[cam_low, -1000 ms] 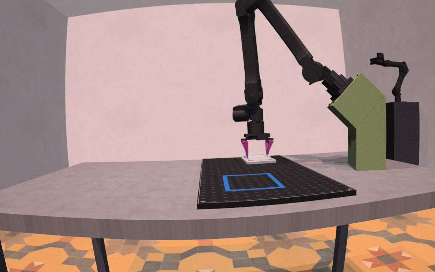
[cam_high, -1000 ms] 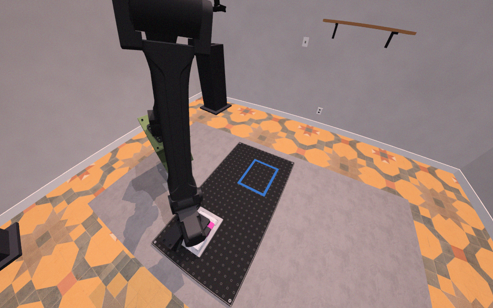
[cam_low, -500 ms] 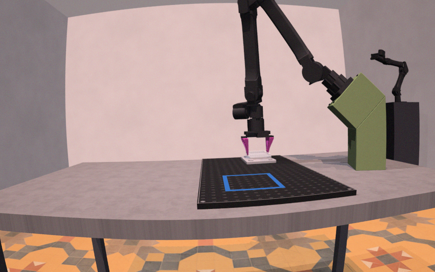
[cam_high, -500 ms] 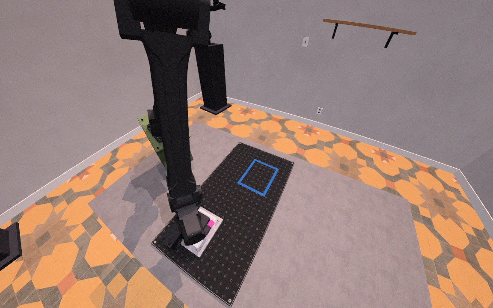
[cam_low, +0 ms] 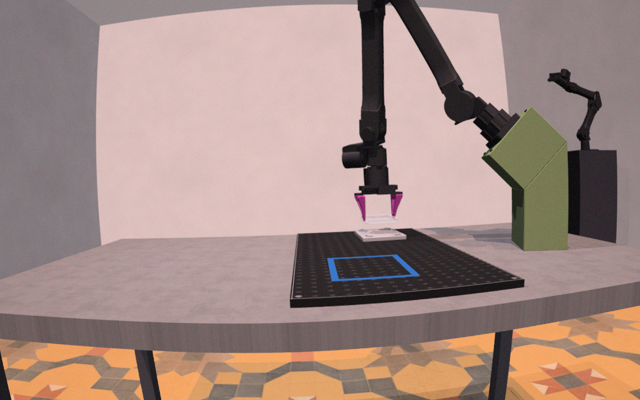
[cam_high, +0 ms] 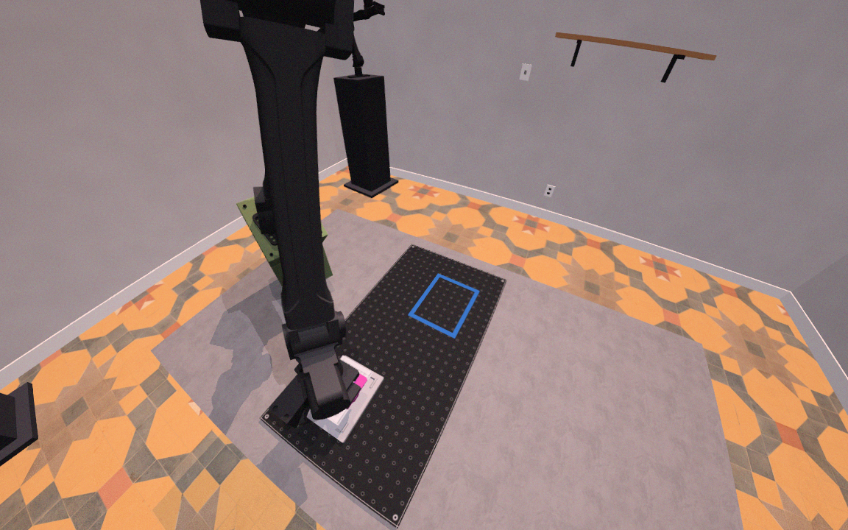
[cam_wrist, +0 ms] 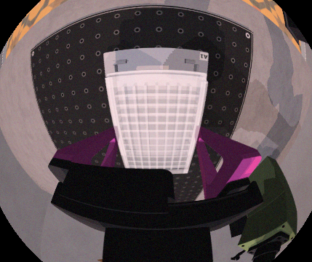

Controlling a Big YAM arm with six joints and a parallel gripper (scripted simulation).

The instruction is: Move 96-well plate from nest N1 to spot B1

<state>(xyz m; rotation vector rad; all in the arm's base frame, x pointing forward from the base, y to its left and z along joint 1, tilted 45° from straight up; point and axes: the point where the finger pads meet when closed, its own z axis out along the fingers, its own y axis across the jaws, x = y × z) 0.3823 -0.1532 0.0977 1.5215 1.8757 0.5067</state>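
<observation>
Right now the grey plate nest N1 is 50 mm below my hand. Round my hand: white 96-well plate (10 mm below).
</observation>
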